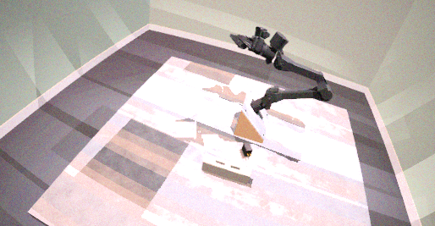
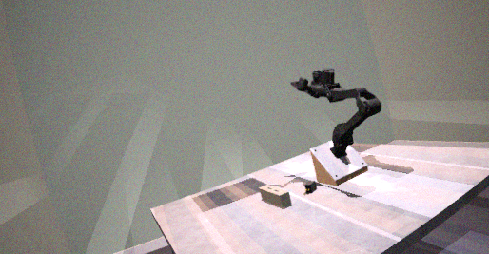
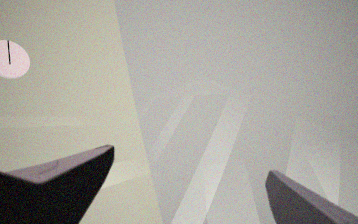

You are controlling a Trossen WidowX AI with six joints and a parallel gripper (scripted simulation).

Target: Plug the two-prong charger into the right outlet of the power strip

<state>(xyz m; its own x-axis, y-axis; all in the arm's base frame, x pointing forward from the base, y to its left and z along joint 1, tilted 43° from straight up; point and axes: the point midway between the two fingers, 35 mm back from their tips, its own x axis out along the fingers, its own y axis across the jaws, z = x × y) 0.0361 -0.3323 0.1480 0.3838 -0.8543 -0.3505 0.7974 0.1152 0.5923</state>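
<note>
Right now the charger is 180 mm ahead of my gripper tip, 210 mm to the left of it and 440 mm below it.
</note>
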